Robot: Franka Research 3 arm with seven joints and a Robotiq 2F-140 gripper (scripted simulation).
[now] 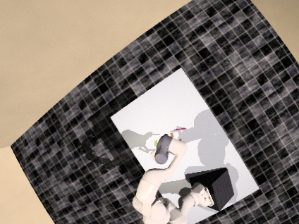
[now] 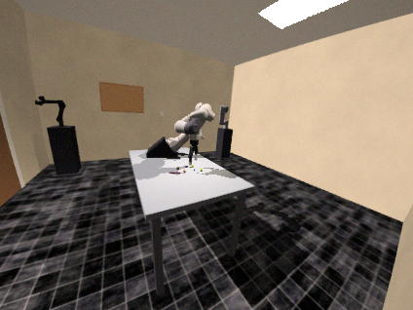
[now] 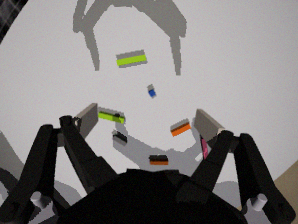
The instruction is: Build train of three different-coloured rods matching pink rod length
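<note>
The blue rod is 20 mm ahead of my hand, 10 mm to the left of it and 80 mm below it. Also, from my hand: pink rod 20 mm ahead, 180 mm to the right, 80 mm below; grey rod 90 mm behind, 20 mm to the right, 80 mm below.
</note>
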